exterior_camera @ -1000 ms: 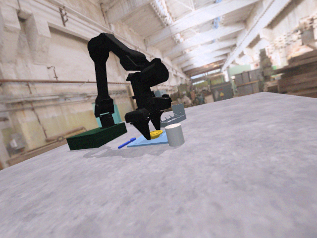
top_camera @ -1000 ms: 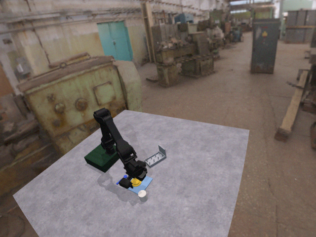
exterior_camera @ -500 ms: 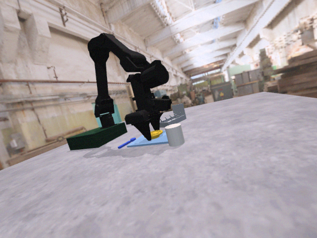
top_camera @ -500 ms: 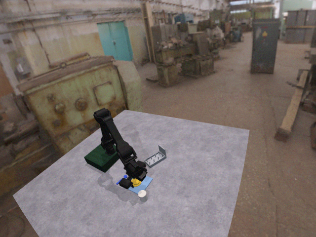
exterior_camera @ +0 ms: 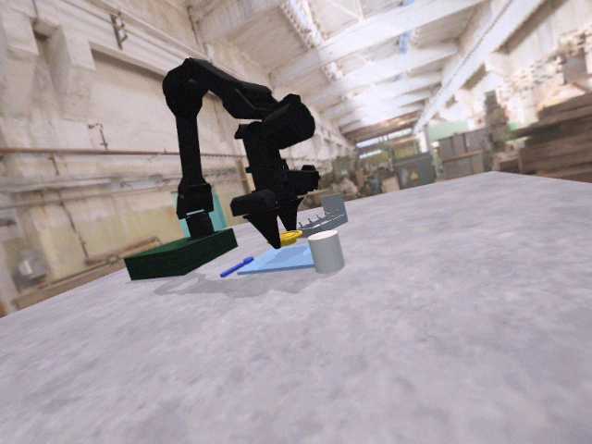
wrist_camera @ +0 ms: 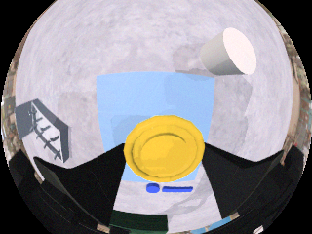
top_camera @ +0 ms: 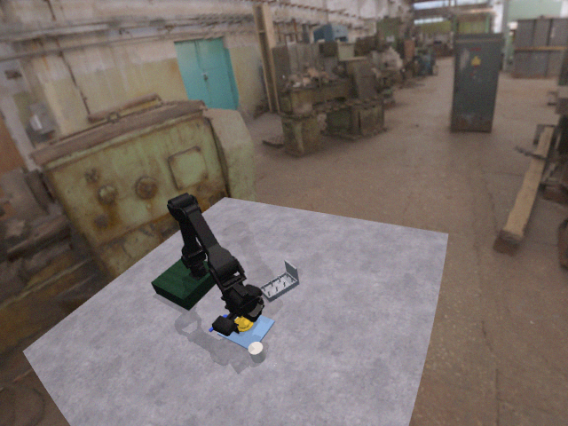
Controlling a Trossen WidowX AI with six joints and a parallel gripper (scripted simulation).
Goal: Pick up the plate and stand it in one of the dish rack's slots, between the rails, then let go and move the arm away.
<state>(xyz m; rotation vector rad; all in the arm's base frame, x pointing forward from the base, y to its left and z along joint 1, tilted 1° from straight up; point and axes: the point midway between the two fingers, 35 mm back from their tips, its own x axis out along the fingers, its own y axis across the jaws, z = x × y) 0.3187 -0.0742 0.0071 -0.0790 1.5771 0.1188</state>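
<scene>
My gripper tip is now 10 mm past the light blue mat, 10 mm to the right of it and 30 mm above it. Round my gripper tip: white cup 100 mm ahead, 50 mm to the right, 10 mm below; small blue spoon 100 mm behind, 20 mm to the right, 30 mm below; plate 10 mm above.
</scene>
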